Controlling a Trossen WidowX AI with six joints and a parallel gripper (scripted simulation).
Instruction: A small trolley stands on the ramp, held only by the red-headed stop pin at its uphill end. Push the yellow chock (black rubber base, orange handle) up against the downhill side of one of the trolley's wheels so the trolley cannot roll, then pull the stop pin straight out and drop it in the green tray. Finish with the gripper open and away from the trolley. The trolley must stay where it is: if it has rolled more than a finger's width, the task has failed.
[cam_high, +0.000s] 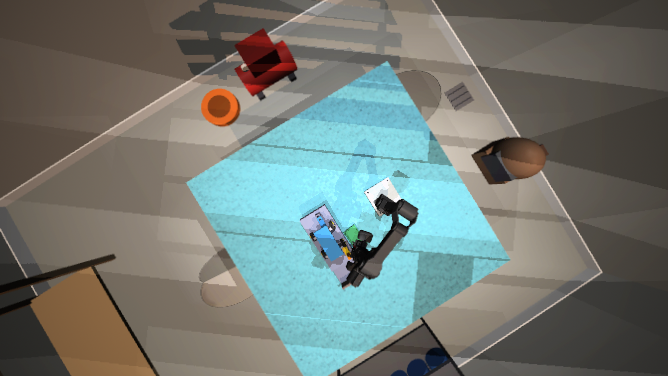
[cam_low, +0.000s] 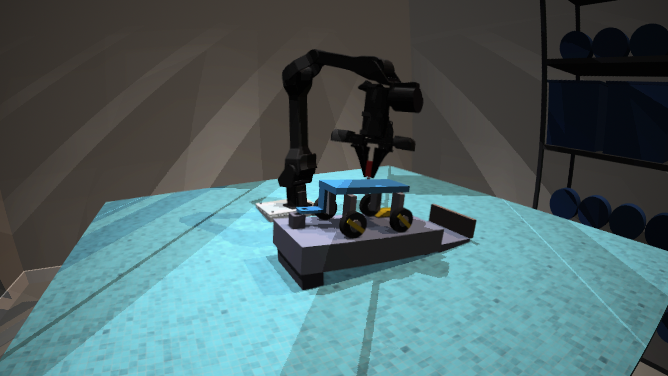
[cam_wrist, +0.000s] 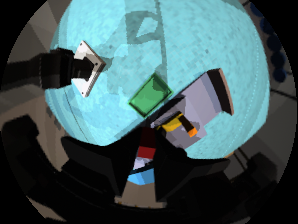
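My gripper tip is now 2 cm past the green tray and 14 cm above it. From my gripper tip the other things lie so: blue-topped trolley (9 cm ahead, 9 cm to the right, 3 cm below); then yellow chock (6 cm ahead, 1 cm to the left, 6 cm below); then red-headed stop pin (right at my gripper tip).
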